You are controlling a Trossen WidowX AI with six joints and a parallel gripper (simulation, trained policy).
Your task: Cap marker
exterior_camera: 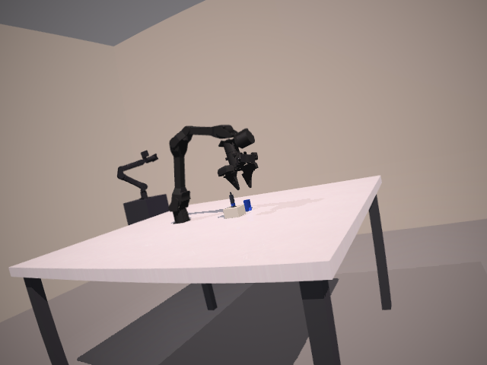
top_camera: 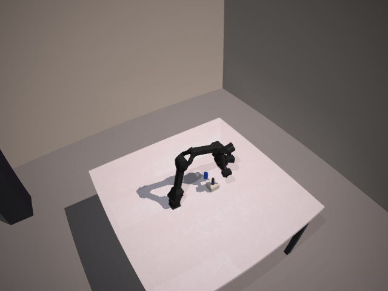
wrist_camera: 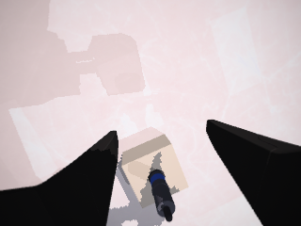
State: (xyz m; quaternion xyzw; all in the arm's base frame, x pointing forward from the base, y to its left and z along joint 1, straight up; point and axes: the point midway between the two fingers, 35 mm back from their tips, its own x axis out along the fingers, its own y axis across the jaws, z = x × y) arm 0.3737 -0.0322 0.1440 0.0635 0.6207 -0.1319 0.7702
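Now: the blue cap 70 mm behind my gripper tip, 130 mm to the left of it and 90 mm below it. Round my gripper tip: holder block 80 mm behind, 20 mm to the left, 90 mm below.
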